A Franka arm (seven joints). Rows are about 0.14 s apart.
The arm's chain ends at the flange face. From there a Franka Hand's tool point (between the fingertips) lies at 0.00 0.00 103.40 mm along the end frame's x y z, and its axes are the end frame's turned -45 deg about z.
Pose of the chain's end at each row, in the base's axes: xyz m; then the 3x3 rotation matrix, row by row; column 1 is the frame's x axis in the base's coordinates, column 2 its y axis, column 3 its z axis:
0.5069, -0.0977, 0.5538; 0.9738, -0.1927, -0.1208; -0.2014, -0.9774, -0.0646; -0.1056, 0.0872, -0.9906
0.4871, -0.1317, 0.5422; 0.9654, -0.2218, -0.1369; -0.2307, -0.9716, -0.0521; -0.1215, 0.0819, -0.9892
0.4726, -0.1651, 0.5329; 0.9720, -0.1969, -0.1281; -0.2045, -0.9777, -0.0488; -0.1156, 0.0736, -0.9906
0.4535, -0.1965, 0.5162; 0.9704, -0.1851, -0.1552; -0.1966, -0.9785, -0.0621; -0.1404, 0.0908, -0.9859
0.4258, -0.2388, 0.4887; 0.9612, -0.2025, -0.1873; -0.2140, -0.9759, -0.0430; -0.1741, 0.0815, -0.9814
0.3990, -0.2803, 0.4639; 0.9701, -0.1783, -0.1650; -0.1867, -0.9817, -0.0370; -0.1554, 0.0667, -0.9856
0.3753, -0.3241, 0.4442; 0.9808, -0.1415, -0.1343; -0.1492, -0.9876, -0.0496; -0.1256, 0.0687, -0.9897
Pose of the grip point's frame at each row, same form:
0.4944, -0.1044, 0.4514; 0.8248, 0.5523, -0.1208; 0.5487, -0.8335, -0.0646; -0.1363, -0.0130, -0.9906
0.4729, -0.1371, 0.4399; 0.8395, 0.5258, -0.1369; 0.5239, -0.8502, -0.0521; -0.1438, -0.0280, -0.9892
0.4594, -0.1701, 0.4305; 0.8265, 0.5481, -0.1281; 0.5467, -0.8359, -0.0488; -0.1338, -0.0297, -0.9906
0.4375, -0.2029, 0.4143; 0.8171, 0.5553, -0.1552; 0.5529, -0.8309, -0.0621; -0.1635, -0.0351, -0.9859
0.4064, -0.2432, 0.3872; 0.8229, 0.5365, -0.1873; 0.5387, -0.8414, -0.0430; -0.1807, -0.0655, -0.9814
0.3819, -0.2841, 0.3620; 0.8120, 0.5599, -0.1650; 0.5621, -0.8262, -0.0370; -0.1570, -0.0627, -0.9856
0.3614, -0.3292, 0.3419; 0.7936, 0.5935, -0.1343; 0.5928, -0.8038, -0.0496; -0.1374, -0.0402, -0.9897

